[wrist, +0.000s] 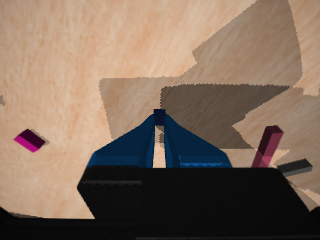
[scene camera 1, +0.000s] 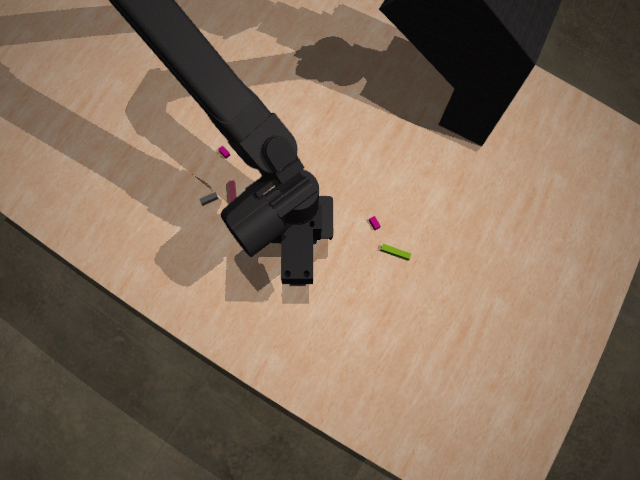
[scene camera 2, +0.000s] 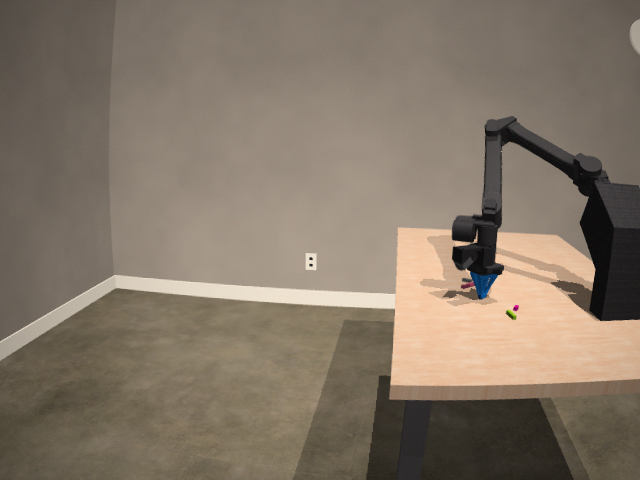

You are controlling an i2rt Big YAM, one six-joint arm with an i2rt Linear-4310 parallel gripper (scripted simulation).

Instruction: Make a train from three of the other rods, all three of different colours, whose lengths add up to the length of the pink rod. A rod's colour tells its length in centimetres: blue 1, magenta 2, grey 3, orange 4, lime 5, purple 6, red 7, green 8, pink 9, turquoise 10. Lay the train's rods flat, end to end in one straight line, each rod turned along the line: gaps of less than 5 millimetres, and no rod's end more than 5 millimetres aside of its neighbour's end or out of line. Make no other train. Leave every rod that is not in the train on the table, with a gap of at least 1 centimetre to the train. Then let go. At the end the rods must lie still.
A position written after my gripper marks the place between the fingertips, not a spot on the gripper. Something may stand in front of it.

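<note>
Scene camera 2 has my gripper [scene camera 2: 481, 297] in it. On the wrist camera you'd see the gripper [wrist: 159, 120] as well, and there's a pink rod [wrist: 272, 135] there too.
</note>
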